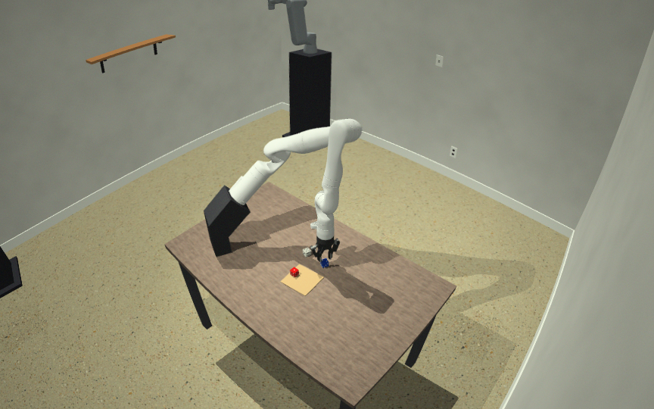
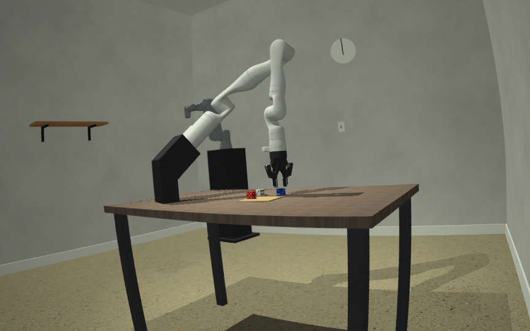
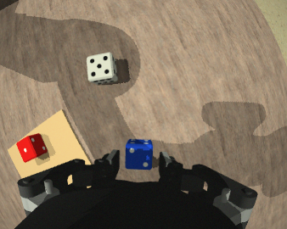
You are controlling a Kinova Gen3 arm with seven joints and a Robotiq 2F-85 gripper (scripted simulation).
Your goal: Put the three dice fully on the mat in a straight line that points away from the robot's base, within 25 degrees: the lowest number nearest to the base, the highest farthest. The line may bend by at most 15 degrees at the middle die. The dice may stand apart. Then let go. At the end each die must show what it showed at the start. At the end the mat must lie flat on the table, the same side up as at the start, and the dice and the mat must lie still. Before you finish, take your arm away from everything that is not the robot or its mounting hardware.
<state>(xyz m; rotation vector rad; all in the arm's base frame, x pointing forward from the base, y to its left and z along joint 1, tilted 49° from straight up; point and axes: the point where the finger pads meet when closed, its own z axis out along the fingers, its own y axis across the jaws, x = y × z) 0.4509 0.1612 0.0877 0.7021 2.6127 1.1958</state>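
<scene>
Now: the blue die 40 mm below my hand. From my hand the other things lie so: tan mat 140 mm to the right, 50 mm below; red die 140 mm to the right, 50 mm behind, 30 mm below; white die 110 mm behind, 40 mm below, 10 mm to the right.
</scene>
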